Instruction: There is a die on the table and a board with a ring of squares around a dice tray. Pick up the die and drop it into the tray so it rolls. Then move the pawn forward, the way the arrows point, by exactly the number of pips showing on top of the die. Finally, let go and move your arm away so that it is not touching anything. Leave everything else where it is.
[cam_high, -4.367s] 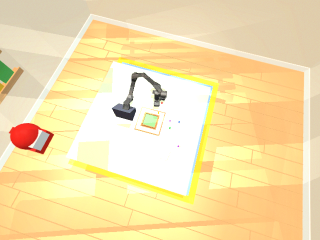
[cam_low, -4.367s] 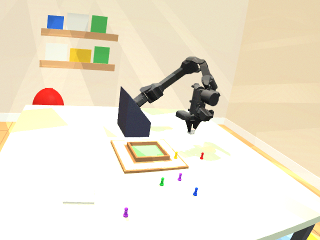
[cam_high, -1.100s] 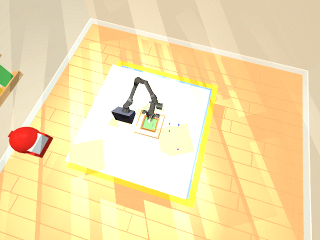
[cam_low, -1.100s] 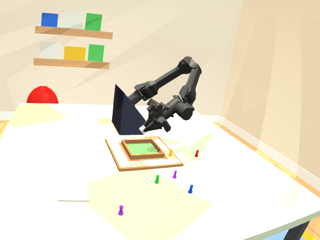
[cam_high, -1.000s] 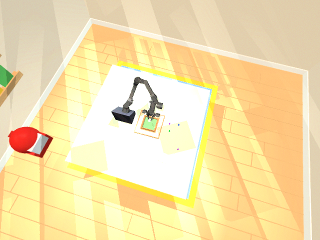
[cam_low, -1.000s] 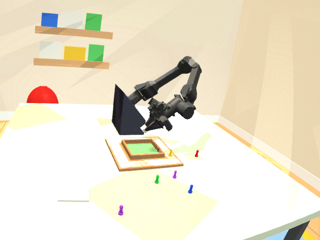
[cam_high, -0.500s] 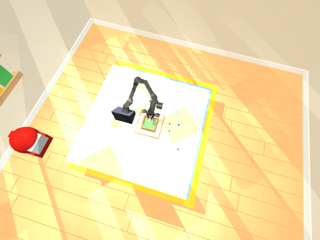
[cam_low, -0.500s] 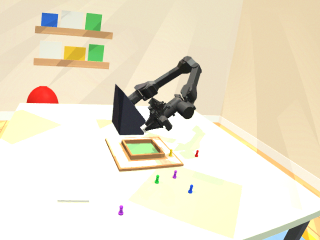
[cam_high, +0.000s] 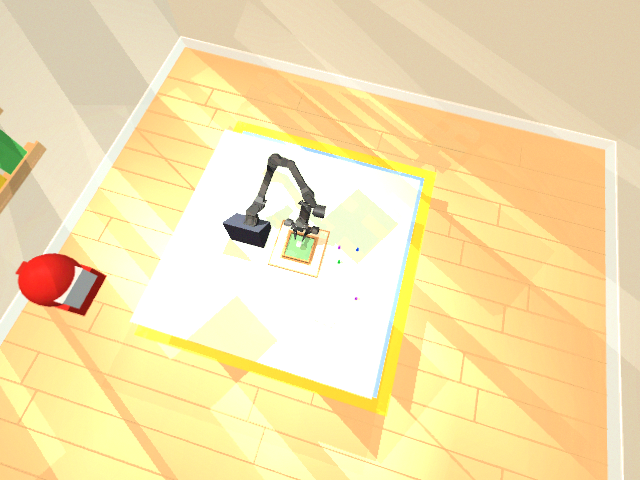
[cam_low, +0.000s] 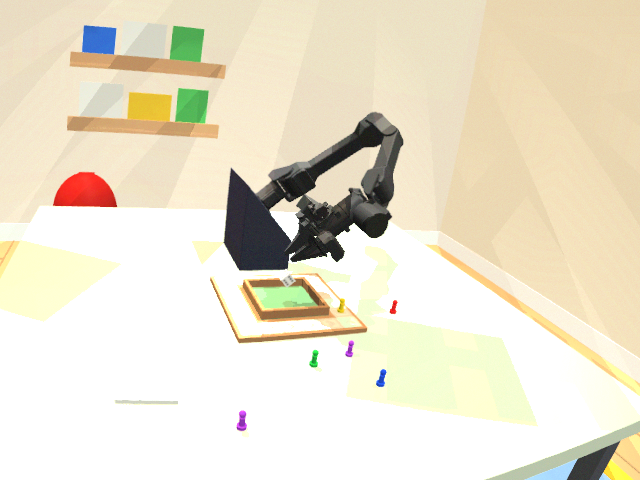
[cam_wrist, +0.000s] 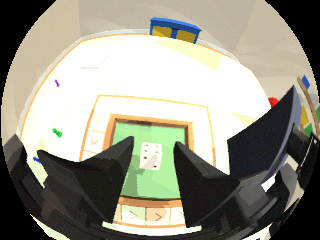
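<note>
The white die is 1 cm to the left of my gripper tip and 6 cm below it. Round my gripper tip: green dice tray (11 cm below); then yellow pawn (6 cm ahead, 12 cm to the left, 9 cm below); then green pawn (24 cm ahead, 10 cm below).
</note>
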